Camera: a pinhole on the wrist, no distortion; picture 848 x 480 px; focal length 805.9 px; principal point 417.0 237.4 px. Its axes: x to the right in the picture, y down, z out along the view. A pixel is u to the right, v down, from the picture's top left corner.
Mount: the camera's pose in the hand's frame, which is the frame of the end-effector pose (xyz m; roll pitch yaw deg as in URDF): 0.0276 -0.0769 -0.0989 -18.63 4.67 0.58
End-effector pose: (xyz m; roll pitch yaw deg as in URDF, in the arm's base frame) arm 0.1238 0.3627 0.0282 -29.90 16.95 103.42
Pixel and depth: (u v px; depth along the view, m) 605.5 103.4 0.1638
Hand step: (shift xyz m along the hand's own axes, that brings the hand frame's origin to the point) 0.0789 -0.0499 0.0614
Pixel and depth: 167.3 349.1 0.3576
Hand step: -0.0582 0.0834 0.2321
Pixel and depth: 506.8 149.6 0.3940
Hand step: 0.1020 0.0090 0.2833
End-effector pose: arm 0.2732 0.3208 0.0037 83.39 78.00 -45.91
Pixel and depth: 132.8 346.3 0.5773
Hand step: -0.1354 0.1798 0.4381
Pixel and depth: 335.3 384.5 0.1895
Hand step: 0.0212 0.0164 0.0706
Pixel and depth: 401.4 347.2 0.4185
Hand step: 0.0484 0.1110 0.2789
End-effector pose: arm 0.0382 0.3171 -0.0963 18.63 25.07 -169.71
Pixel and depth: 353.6 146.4 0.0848
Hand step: 0.0276 -0.0589 -0.0152
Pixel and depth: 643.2 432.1 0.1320
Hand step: 0.0731 -0.0040 0.0126
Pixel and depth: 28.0 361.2 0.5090
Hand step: -0.1824 0.1577 0.3769
